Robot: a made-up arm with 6 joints.
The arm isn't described. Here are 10 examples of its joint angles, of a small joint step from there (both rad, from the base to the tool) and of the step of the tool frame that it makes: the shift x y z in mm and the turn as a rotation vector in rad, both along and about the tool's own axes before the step.
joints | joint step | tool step
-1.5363 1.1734 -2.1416 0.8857 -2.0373 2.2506 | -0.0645 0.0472 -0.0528 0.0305 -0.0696 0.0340 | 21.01 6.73 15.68 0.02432 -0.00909 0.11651
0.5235 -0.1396 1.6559 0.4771 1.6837 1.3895 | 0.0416 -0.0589 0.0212 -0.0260 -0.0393 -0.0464 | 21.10 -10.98 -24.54 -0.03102 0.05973 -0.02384
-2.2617 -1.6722 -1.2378 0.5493 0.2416 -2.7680 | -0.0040 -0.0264 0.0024 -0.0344 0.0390 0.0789 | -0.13 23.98 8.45 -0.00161 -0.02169 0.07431
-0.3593 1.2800 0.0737 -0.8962 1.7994 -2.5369 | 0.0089 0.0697 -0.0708 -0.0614 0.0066 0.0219 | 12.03 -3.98 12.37 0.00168 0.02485 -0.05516
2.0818 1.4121 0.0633 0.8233 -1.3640 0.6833 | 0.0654 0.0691 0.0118 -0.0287 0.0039 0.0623 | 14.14 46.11 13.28 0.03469 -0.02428 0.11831
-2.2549 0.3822 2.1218 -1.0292 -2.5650 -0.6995 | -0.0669 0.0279 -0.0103 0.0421 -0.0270 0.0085 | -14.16 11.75 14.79 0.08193 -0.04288 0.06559
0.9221 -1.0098 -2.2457 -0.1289 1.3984 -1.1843 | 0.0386 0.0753 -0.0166 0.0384 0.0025 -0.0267 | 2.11 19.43 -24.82 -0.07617 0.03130 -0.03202
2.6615 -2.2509 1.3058 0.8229 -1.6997 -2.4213 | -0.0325 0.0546 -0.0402 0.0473 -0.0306 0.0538 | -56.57 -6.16 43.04 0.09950 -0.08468 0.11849
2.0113 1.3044 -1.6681 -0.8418 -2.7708 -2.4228 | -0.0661 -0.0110 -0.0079 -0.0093 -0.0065 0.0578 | -1.40 -16.50 11.56 0.08439 -0.03241 -0.01211
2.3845 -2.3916 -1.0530 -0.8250 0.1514 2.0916 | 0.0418 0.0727 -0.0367 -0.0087 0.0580 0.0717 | -4.76 29.43 28.52 -0.05655 0.02354 -0.00258
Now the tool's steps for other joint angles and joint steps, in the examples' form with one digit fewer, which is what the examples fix.
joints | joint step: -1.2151 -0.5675 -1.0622 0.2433 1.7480 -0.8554 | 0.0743 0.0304 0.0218 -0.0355 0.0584 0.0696
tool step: 11.9 30.9 -40.1 -0.0746 0.0175 0.0141
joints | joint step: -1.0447 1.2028 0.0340 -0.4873 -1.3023 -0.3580 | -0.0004 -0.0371 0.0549 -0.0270 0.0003 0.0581
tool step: -16.1 -16.0 36.8 0.0162 -0.1007 -0.0001
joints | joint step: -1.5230 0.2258 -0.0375 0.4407 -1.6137 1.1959 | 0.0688 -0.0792 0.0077 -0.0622 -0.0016 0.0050
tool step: 3.2 29.2 45.3 -0.1214 -0.0932 0.0096
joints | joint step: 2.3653 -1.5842 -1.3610 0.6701 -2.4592 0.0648 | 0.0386 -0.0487 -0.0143 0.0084 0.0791 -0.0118
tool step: 15.3 -8.7 -13.7 -0.0674 0.0171 -0.0328
